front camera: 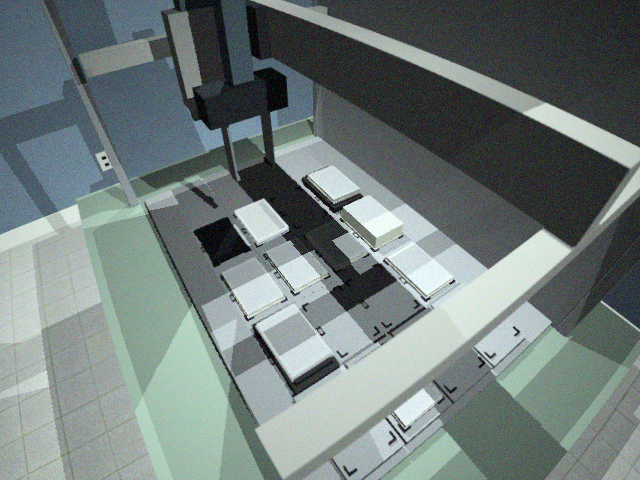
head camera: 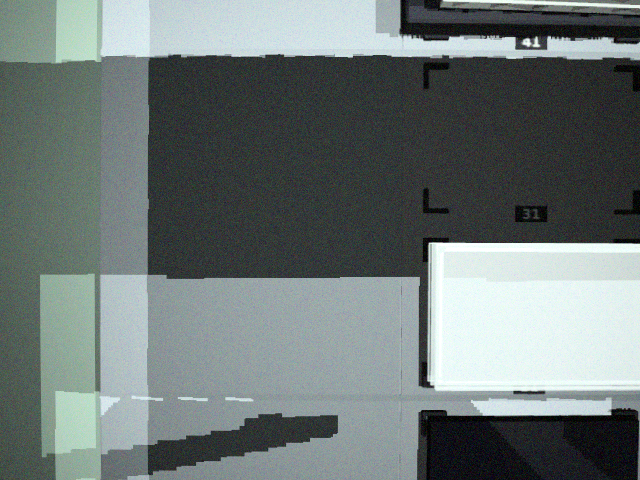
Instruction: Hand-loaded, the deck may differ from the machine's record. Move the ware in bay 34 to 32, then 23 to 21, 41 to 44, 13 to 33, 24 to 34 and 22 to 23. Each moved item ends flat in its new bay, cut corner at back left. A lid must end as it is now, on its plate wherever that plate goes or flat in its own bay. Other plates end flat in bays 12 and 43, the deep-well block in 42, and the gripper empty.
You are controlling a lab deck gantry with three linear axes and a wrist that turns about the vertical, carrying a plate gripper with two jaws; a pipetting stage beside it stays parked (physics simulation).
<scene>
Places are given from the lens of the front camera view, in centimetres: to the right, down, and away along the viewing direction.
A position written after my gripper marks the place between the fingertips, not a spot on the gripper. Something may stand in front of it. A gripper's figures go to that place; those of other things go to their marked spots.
my gripper [front camera: 253,169]: -14, -15, 76
tall deep-well block [front camera: 375,225]: 13, -3, 81
</scene>
